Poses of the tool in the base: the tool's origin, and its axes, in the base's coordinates. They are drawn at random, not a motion.
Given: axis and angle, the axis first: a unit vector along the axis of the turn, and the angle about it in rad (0 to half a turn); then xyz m.
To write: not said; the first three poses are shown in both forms.
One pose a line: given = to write
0.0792 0.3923 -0.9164 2.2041 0.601 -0.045 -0.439 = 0.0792 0.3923 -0.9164 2.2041 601 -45 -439
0.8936 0.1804 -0.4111 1.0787 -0.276 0.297 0.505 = 0.8936 0.1804 -0.4111 1.0787 -276 297 505
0.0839 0.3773 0.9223 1.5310 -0.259 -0.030 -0.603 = 0.0839 0.3773 0.9223 1.5310 -259 -30 -603
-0.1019 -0.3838 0.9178 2.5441 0.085 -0.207 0.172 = -0.1019 -0.3838 0.9178 2.5441 85 -207 172
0.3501 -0.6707 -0.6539 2.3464 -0.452 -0.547 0.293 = 0.3501 -0.6707 -0.6539 2.3464 -452 -547 293
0.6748 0.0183 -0.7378 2.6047 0.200 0.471 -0.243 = 0.6748 0.0183 -0.7378 2.6047 200 471 -243
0.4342 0.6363 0.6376 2.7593 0.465 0.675 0.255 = 0.4342 0.6363 0.6376 2.7593 465 675 255
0.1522 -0.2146 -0.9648 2.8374 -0.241 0.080 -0.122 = 0.1522 -0.2146 -0.9648 2.8374 -241 80 -122
